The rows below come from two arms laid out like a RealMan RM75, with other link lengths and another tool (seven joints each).
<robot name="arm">
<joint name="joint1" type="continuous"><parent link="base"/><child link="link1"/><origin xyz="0 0 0.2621" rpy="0 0 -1.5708"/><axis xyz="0 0 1"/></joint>
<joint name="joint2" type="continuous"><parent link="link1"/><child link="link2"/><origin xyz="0 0 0" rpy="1.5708 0 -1.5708"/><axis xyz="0 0 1"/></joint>
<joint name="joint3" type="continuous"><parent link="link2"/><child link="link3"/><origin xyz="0 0.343 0" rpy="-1.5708 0 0"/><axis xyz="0 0 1"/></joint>
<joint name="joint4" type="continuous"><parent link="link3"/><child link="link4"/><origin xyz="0 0 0" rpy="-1.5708 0 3.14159"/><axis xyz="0 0 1"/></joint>
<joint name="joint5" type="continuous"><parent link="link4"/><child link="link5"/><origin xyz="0 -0.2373 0" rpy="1.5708 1.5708 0"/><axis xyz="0 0 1"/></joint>
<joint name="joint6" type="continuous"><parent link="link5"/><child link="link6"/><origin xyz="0 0 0" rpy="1.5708 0 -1.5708"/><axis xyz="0 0 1"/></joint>
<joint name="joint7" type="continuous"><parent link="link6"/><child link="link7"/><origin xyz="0 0.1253 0" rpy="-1.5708 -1.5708 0"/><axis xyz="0 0 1"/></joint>
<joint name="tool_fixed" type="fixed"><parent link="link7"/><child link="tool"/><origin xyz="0.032 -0.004 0.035" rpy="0 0.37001 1.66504"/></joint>
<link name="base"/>
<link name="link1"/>
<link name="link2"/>
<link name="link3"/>
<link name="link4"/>
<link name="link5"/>
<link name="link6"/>
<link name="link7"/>
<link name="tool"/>
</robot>
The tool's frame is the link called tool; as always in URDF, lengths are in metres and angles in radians. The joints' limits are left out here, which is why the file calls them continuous.
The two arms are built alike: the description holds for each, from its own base.
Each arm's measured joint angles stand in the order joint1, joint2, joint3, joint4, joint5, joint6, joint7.
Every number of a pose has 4 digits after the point. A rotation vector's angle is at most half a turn.
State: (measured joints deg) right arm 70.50 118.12 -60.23 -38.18 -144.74 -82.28 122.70; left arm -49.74 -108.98 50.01 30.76 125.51 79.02 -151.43
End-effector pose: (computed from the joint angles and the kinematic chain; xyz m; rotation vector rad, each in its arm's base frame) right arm 0.0807 0.4989 -0.0825 -0.5495 -2.9315 -0.3223; left arm -0.2370 0.5122 0.0048 1.8344 -2.4375 0.0902
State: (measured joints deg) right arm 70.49 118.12 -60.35 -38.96 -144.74 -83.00 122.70; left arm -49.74 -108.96 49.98 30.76 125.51 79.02 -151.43
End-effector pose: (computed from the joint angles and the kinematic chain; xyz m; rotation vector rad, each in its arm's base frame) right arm 0.0785 0.4981 -0.0806 -0.5382 -2.9361 -0.3161; left arm -0.2370 0.5123 0.0051 1.8349 -2.4378 0.0896
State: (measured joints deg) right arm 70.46 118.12 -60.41 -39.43 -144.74 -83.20 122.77; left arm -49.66 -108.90 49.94 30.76 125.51 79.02 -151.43
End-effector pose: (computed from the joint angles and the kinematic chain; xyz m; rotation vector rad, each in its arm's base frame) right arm 0.0773 0.4982 -0.0795 -0.5318 -2.9361 -0.3180; left arm -0.2379 0.5122 0.0057 1.8374 -2.4368 0.0881
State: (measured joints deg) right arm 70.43 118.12 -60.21 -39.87 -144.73 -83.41 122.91; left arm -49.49 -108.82 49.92 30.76 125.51 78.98 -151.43
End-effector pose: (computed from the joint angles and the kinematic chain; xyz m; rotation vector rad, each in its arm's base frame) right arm 0.0758 0.4985 -0.0781 -0.5308 -2.9314 -0.3206; left arm -0.2397 0.5119 0.0066 1.8417 -2.4343 0.0852
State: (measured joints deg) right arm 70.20 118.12 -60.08 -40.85 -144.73 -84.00 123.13; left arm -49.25 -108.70 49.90 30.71 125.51 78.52 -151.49
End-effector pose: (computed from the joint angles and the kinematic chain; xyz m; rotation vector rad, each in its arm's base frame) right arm 0.0746 0.4982 -0.0754 -0.5281 -2.9278 -0.3226; left arm -0.2427 0.5125 0.0078 1.8528 -2.4302 0.0723
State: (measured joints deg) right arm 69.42 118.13 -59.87 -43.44 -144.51 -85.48 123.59; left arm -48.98 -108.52 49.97 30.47 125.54 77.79 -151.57
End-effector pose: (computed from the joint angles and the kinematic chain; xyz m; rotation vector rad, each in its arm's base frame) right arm 0.0723 0.4970 -0.0685 -0.5204 -2.9171 -0.3261; left arm -0.2471 0.5133 0.0089 1.8675 -2.4220 0.0545
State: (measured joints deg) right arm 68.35 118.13 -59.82 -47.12 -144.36 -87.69 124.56; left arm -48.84 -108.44 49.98 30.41 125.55 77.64 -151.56
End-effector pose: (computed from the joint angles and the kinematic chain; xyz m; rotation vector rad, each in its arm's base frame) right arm 0.0697 0.4943 -0.0589 -0.5135 -2.9089 -0.3332; left arm -0.2489 0.5132 0.0095 1.8719 -2.4190 0.0498
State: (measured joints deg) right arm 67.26 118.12 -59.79 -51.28 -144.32 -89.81 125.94; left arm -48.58 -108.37 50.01 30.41 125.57 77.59 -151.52
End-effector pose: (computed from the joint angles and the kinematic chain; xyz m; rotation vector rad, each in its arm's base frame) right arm 0.0660 0.4918 -0.0479 -0.5056 -2.8982 -0.3537; left arm -0.2515 0.5123 0.0101 1.8763 -2.4148 0.0466
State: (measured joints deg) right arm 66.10 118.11 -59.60 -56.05 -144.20 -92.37 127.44; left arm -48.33 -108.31 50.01 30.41 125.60 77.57 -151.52
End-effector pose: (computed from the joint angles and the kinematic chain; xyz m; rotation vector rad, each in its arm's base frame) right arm 0.0616 0.4878 -0.0350 -0.4950 -2.8857 -0.3745; left arm -0.2540 0.5115 0.0107 1.8815 -2.4103 0.0445
